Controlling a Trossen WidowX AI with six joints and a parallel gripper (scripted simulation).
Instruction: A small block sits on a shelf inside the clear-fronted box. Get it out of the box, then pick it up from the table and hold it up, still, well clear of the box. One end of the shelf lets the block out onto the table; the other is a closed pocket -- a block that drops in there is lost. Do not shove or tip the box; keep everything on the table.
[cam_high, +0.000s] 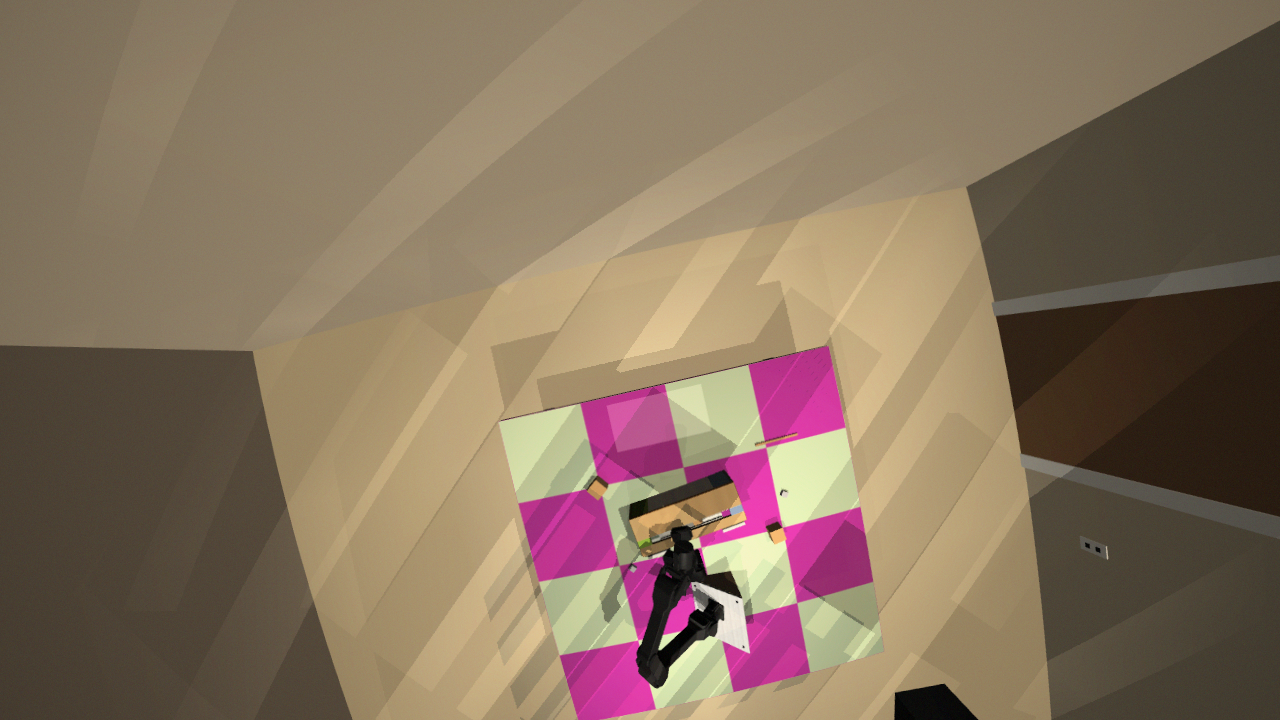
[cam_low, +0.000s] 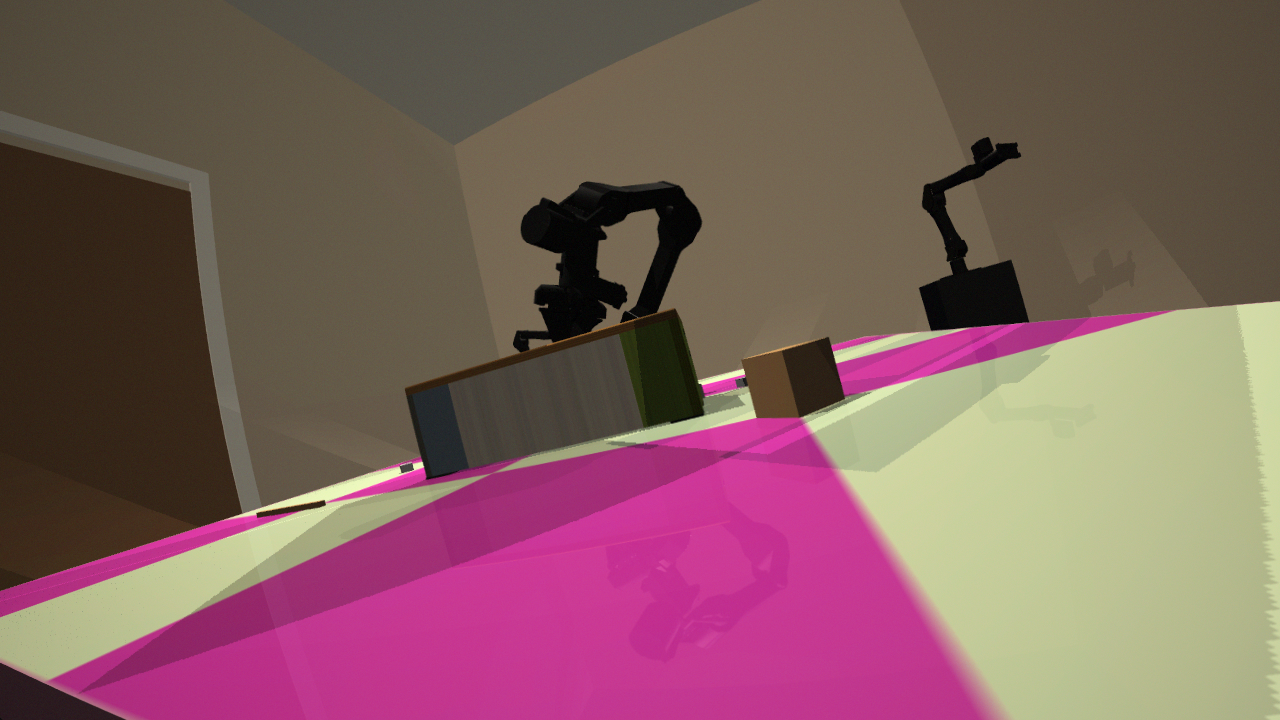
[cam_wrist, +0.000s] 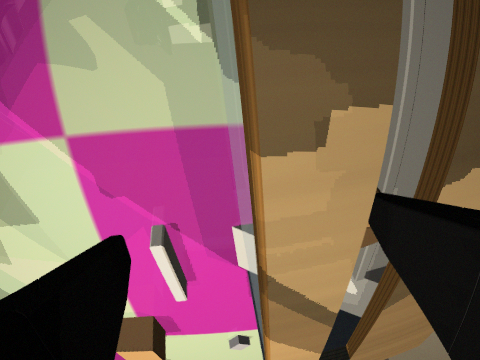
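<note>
My gripper tip is 40 mm short of the box and 60 mm above it. Round my gripper tip: thin stick: 290 mm ahead, 360 mm to the right, 120 mm below; small tan block: 50 mm ahead, 20 mm to the right, 30 mm below.
</note>
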